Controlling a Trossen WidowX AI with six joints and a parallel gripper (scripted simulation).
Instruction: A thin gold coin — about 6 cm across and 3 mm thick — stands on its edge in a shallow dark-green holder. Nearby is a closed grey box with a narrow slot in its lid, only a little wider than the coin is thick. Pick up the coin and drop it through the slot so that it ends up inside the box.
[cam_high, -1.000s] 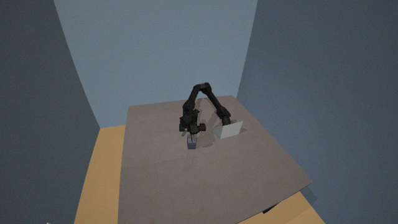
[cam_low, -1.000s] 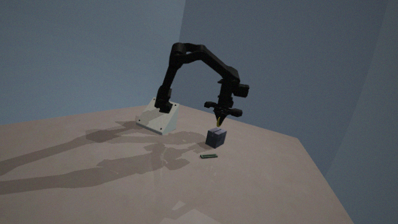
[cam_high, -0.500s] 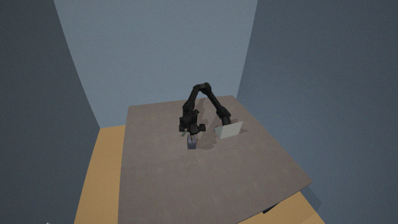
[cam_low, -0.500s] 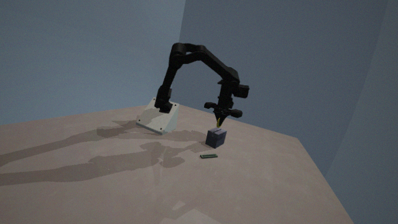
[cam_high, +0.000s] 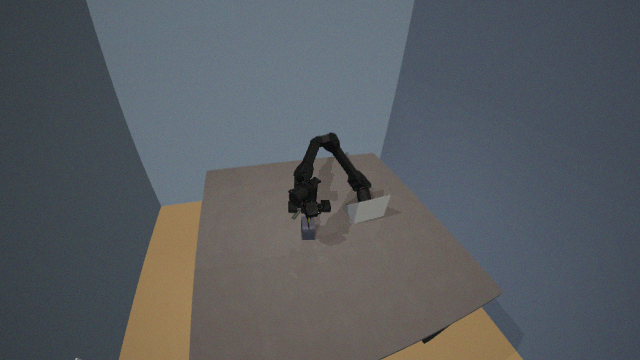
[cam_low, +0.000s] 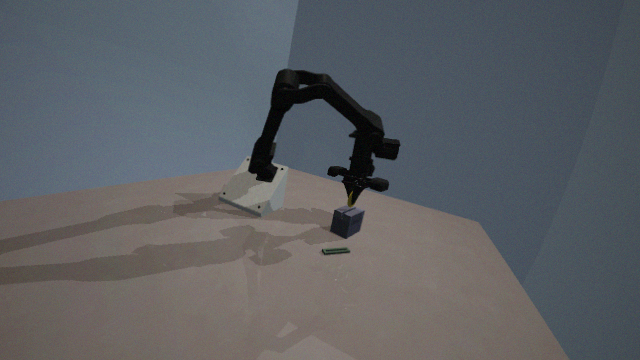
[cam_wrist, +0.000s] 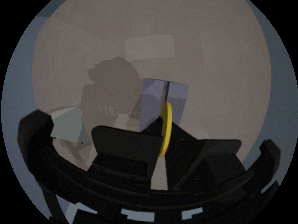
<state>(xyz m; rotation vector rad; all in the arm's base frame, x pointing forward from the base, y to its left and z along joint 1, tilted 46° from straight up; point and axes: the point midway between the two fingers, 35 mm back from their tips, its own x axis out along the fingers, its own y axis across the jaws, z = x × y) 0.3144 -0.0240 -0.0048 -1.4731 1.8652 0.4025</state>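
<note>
My gripper tip is now 20 mm below the coin.
</note>
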